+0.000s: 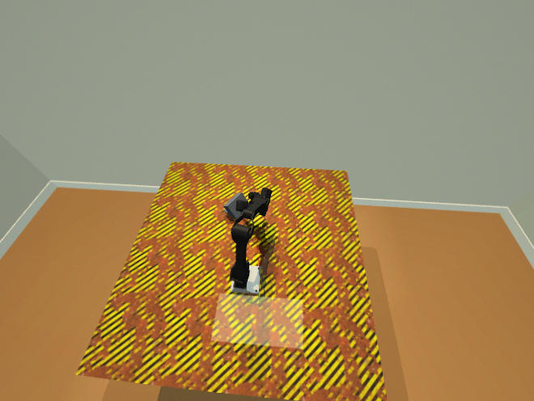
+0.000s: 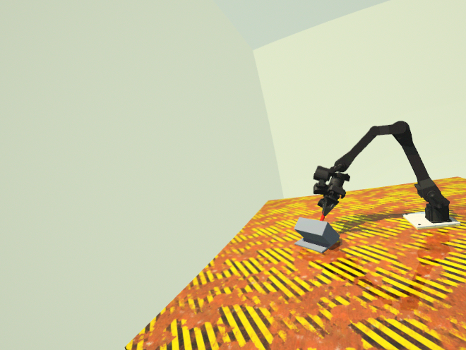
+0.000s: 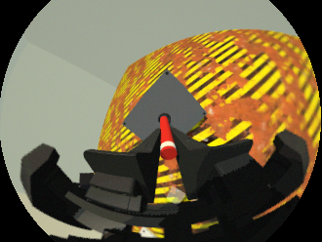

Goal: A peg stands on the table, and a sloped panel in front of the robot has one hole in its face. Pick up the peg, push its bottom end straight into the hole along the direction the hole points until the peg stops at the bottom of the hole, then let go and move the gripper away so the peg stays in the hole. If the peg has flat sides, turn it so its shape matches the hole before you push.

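Right now my gripper tip is 50 mm to the right of the grey sloped panel, 50 mm above it and 30 mm short of it. The rest, counted from my gripper tip: red peg (10 mm to the right, 10 mm behind, 10 mm above).
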